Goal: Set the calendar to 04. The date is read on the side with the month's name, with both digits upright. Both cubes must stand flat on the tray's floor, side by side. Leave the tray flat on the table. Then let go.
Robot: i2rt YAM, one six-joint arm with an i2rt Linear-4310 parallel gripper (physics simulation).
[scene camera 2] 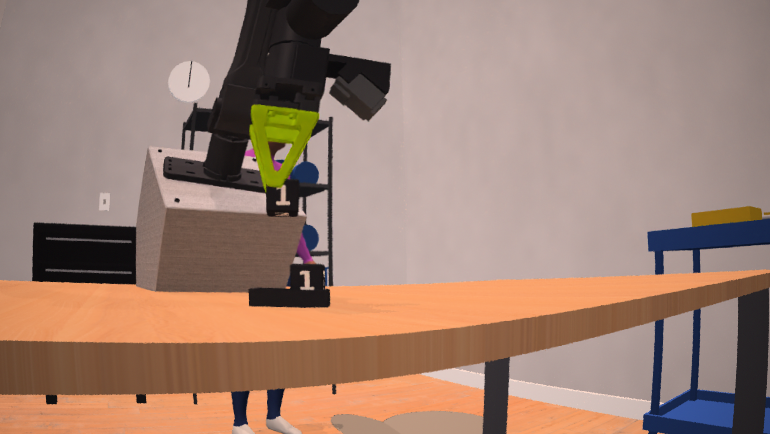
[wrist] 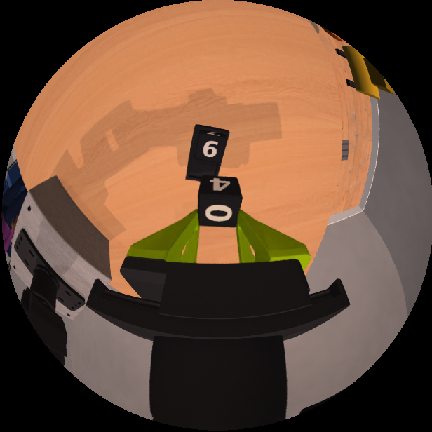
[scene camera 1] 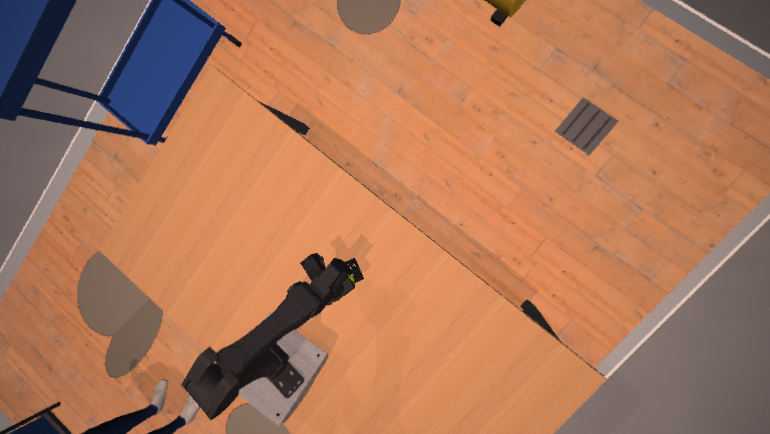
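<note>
My gripper (scene camera 1: 351, 278) (scene camera 2: 277, 184) (wrist: 217, 215) is shut on a black cube (scene camera 2: 282, 199) (wrist: 208, 201), held well above the tray. That cube shows an upright 1 to scene camera 2; the wrist view shows a 0 on top and a 4 on a side face. The black tray (scene camera 2: 269, 298) (wrist: 198, 170) lies flat on the table. The other black cube (scene camera 2: 307, 278) (wrist: 210, 149) stands in its right half as seen by scene camera 2, with an upright 1 facing that camera and a 6 or 9 on top. The tray's left half holds no cube. No month name is readable.
The arm's grey base block (scene camera 1: 301, 355) (scene camera 2: 226, 248) (wrist: 75, 225) stands on the wooden table (scene camera 1: 258, 177) (scene camera 2: 431, 301) behind the tray in scene camera 2. A blue cart (scene camera 1: 161, 70) (scene camera 2: 700, 239) stands beyond the table edge.
</note>
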